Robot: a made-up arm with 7 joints.
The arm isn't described. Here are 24 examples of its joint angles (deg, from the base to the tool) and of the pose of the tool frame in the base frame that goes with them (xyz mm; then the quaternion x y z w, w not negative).
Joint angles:
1: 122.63 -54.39 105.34 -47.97 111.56 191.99 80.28
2: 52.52 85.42 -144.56 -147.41 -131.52 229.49 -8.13
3: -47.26 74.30 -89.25 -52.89 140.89 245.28 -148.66
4: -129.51 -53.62 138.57 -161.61 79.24 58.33 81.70
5: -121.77 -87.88 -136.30 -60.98 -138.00 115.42 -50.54
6: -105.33 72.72 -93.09 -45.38 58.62 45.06 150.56
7: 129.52 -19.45 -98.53 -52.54 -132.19 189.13 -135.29
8: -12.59 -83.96 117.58 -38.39 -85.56 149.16 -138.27
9: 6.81 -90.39 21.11 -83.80 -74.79 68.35 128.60
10: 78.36 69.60 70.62 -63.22 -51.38 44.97 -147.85
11: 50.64 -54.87 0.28 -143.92 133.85 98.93 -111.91
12: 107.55 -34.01 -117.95 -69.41 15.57 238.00 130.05
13: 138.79 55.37 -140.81 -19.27 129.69 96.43 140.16
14: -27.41 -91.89 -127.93 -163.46 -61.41 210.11 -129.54
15: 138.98 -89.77 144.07 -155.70 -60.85 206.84 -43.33
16: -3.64 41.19 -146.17 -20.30 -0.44 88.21 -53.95
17: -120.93 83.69 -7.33 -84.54 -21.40 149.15 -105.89
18: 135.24 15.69 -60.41 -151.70 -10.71 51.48 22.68
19: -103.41 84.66 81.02 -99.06 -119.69 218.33 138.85
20: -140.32 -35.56 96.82 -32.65 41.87 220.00 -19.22
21: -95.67 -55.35 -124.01 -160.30 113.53 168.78 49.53
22: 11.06 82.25 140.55 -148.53 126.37 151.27 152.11
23: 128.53 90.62 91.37 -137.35 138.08 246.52 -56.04
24: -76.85 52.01 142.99 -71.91 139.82 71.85 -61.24
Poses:
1: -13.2 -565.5 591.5 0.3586 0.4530 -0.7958 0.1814
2: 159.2 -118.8 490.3 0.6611 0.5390 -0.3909 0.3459
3: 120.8 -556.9 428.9 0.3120 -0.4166 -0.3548 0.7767
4: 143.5 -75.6 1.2 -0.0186 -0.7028 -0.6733 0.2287
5: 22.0 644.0 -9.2 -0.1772 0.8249 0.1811 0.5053
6: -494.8 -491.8 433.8 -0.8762 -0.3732 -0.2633 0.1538
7: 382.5 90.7 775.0 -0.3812 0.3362 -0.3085 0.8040
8: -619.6 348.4 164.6 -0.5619 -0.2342 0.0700 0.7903
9: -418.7 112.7 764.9 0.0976 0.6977 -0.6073 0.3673
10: -283.8 620.9 280.0 0.7262 -0.5231 0.4241 0.1384
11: 183.0 212.8 570.3 -0.1222 -0.3782 -0.4953 0.7724
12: 399.4 -311.6 598.8 0.2844 0.3295 -0.3941 0.8095
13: -348.7 422.8 791.8 -0.8755 0.1480 0.3046 0.3445
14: -85.3 -243.8 149.1 0.6781 -0.0189 0.2959 0.6725
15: -94.4 -104.3 -21.1 -0.8821 -0.2625 0.2159 0.3262
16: 384.7 -110.1 914.3 0.4895 -0.3835 -0.3188 0.7154
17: -293.7 -416.4 -154.1 -0.9760 -0.0280 0.0481 0.2104
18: 115.0 277.3 132.2 0.5411 0.1914 -0.4046 0.7119
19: 344.5 -362.5 285.6 -0.4078 0.3809 -0.4186 0.7165
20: 363.6 108.1 798.7 0.0775 0.0556 0.9627 0.2534
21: -169.2 55.9 58.1 0.8477 -0.2620 -0.1620 0.4320
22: -143.7 227.2 482.8 0.1456 -0.3595 -0.3574 0.8496
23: -307.9 -145.2 260.8 0.3646 0.8198 -0.0887 0.4326
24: 305.1 -98.2 897.5 0.4830 -0.3205 -0.1632 0.7983
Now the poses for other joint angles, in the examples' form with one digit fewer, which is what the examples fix.
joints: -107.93 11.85 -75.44 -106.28 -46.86 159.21 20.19
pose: -525 -74 515 0.147 -0.846 -0.309 0.408
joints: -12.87 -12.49 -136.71 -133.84 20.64 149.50 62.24
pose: -433 -220 274 0.419 0.891 -0.152 0.093
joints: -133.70 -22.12 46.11 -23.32 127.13 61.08 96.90
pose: 231 54 987 -0.732 0.506 -0.069 0.451
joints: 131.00 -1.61 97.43 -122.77 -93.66 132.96 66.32
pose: -283 -401 370 0.339 -0.735 -0.270 0.521
